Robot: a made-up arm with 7 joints.
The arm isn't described. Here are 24 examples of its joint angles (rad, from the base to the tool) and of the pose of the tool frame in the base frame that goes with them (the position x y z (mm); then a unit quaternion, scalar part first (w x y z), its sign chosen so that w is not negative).
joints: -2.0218 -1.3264 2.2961 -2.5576 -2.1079 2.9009 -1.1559
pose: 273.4 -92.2 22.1 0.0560 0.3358 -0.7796 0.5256
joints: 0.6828 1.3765 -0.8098 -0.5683 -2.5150 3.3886 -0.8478
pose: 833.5 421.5 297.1 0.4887 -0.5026 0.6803 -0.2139
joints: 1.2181 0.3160 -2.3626 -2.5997 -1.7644 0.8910 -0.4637
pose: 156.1 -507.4 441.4 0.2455 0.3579 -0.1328 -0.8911
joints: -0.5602 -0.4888 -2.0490 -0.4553 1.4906 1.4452 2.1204
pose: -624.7 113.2 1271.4 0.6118 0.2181 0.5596 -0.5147
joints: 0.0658 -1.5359 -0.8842 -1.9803 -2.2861 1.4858 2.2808
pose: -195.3 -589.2 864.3 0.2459 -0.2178 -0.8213 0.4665
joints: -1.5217 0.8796 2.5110 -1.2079 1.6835 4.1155 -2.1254
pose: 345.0 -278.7 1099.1 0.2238 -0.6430 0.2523 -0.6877
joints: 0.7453 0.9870 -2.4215 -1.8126 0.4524 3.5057 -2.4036
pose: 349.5 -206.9 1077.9 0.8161 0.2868 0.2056 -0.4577
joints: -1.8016 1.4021 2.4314 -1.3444 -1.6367 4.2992 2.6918
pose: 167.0 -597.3 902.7 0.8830 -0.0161 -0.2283 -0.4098
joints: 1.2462 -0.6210 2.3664 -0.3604 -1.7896 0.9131 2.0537
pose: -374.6 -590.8 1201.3 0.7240 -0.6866 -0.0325 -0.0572
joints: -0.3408 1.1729 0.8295 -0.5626 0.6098 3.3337 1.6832
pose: 940.4 -224.6 610.1 0.7154 0.0092 0.6941 -0.0798
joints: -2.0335 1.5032 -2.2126 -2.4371 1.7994 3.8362 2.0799
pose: -328.3 94.8 745.4 0.7792 -0.1785 0.3555 0.4843
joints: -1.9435 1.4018 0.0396 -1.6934 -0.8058 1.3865 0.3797
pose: -183.7 -513.9 -274.3 0.2734 -0.4800 0.4558 0.6979
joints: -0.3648 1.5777 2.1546 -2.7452 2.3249 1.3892 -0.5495
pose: -19.0 406.5 656.8 0.5688 0.2062 0.0890 0.7912
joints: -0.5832 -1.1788 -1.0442 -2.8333 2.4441 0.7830 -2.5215
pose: 7.8 -429.9 574.2 0.1751 -0.2809 0.1003 0.9383
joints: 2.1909 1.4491 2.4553 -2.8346 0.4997 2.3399 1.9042
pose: -138.2 -335.9 693.2 0.6232 0.1441 0.7569 -0.1339
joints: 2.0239 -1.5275 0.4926 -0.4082 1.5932 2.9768 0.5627
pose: 422.4 -874.4 655.6 0.6485 0.5072 -0.3016 0.4809
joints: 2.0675 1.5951 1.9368 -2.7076 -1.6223 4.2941 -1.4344
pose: -311.9 -140.0 567.9 0.9750 0.1244 0.1759 0.0543
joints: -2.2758 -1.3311 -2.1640 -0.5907 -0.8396 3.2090 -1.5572
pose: 444.1 878.5 561.5 0.0387 0.1243 0.7098 0.6923
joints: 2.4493 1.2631 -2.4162 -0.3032 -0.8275 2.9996 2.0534
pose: -677.9 691.2 697.9 0.4791 0.0380 -0.4346 -0.7617
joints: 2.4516 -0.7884 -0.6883 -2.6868 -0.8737 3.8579 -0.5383
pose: -42.2 343.6 683.7 0.5440 0.0388 -0.6035 -0.5816
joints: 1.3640 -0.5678 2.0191 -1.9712 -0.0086 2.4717 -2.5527
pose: -739.0 -306.2 508.5 0.1783 -0.9561 0.1013 0.2091
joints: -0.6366 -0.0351 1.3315 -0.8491 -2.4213 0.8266 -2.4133
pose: 340.8 266.7 1351.6 0.4626 0.6346 0.3299 -0.5239
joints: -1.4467 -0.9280 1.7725 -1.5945 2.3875 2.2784 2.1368
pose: 656.3 510.4 587.4 0.4102 -0.1808 0.7504 0.4857
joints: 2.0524 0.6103 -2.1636 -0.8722 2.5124 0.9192 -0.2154
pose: 189.9 503.1 1299.2 0.5386 -0.4421 -0.7173 0.0017
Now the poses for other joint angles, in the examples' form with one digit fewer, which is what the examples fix.
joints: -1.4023 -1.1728 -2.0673 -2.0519 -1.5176 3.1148 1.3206
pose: -653 205 293 0.300 -0.310 -0.836 0.339
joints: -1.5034 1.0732 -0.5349 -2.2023 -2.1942 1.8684 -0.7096
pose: -296 -383 -83 0.237 -0.530 -0.440 0.685
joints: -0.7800 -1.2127 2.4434 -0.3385 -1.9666 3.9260 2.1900
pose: -604 660 559 0.433 -0.108 -0.872 -0.202
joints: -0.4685 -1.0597 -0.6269 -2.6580 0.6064 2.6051 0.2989
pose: 61 -428 716 0.362 -0.505 0.628 -0.468
